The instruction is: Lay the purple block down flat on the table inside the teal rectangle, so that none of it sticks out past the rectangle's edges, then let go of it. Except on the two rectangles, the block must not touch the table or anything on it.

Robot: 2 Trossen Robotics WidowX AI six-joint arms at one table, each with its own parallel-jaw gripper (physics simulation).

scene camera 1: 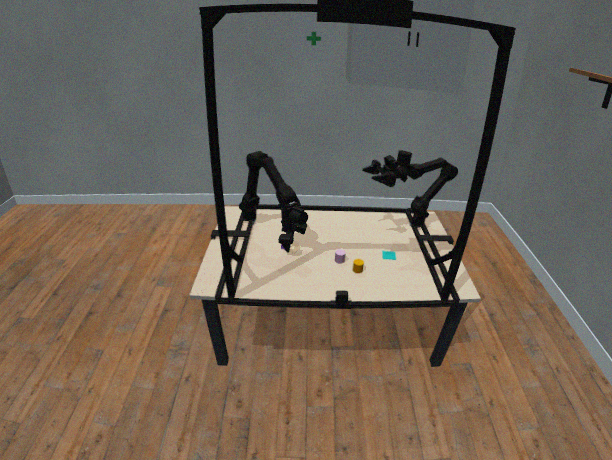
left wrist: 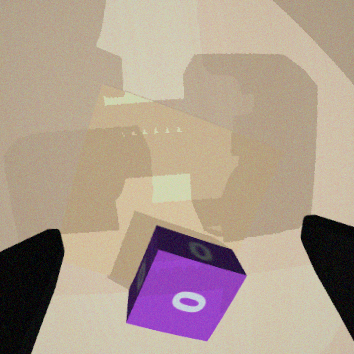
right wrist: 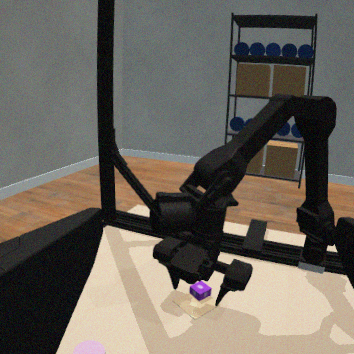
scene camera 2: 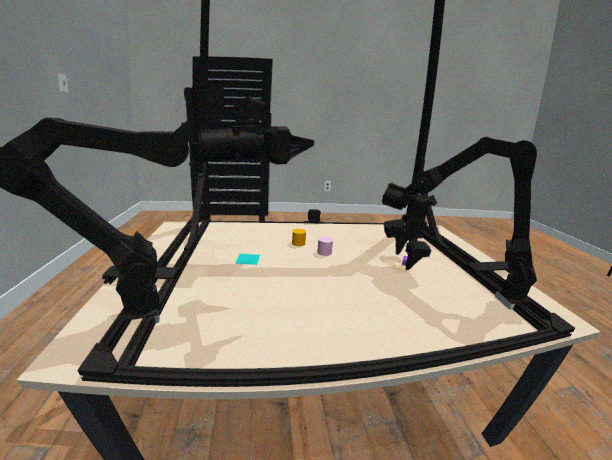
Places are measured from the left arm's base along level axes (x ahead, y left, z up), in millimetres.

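Pixels of known places: left gripper, fingertip midpoint: (scene camera 1: 289, 247) (left wrist: 183, 235) (right wrist: 195, 296) (scene camera 2: 401, 261); right gripper, fingertip midpoint: (scene camera 1: 367, 173) (right wrist: 222, 225) (scene camera 2: 302, 141); left arm's base, origin of the base link: (scene camera 1: 249, 218) (right wrist: 312, 257) (scene camera 2: 513, 296); right arm's base, origin of the base link: (scene camera 1: 418, 224) (scene camera 2: 141, 308).
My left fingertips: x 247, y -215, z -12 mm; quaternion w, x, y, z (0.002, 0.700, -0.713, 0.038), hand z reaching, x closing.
Note:
For each thing: its top centre in the pictures, then the offset to it from my left fingertips. "pt": a spot on its surface instead.
- purple block, middle of its top: (left wrist: 185, 300) (right wrist: 200, 286) (scene camera 2: 408, 258) 19 mm back, 2 mm left, 12 mm up
- pale tan rectangle, surface spot: (left wrist: 175, 154) (right wrist: 189, 306) pt 28 mm ahead, 1 mm left, 6 mm down
- teal rectangle, surface spot: (scene camera 2: 248, 259) (scene camera 1: 388, 254) pt 465 mm ahead, 6 mm left, 6 mm down
- lilac cylinder, middle of its top: (right wrist: 88, 351) (scene camera 2: 325, 239) (scene camera 1: 340, 252) 236 mm ahead, 64 mm right, 39 mm up
- orange cylinder, middle of its top: (scene camera 2: 299, 231) (scene camera 1: 358, 262) 317 mm ahead, 125 mm right, 38 mm up
The purple block (left wrist: 186, 284) (right wrist: 200, 290) (scene camera 2: 405, 260) is a small cube marked with a 0. It rests on a pale tan rectangle (left wrist: 175, 154) (right wrist: 197, 308) near the left side of the table in scene camera 1. My left gripper (scene camera 1: 286, 244) (scene camera 2: 409, 257) (left wrist: 183, 235) is open and points down, with one finger on each side of the block and not touching it. The teal rectangle (scene camera 1: 389, 256) (scene camera 2: 248, 259) lies far off on the other side of the table, with nothing on it. My right gripper (scene camera 1: 370, 172) (scene camera 2: 309, 143) is open and empty, high above the table.
A lilac cylinder (scene camera 1: 340, 256) (scene camera 2: 325, 245) and an orange cylinder (scene camera 1: 358, 266) (scene camera 2: 299, 237) stand between the block and the teal rectangle. Black frame rails edge the table, with tall posts (scene camera 1: 213, 137). A shelf rack (right wrist: 230, 70) stands beyond the table.

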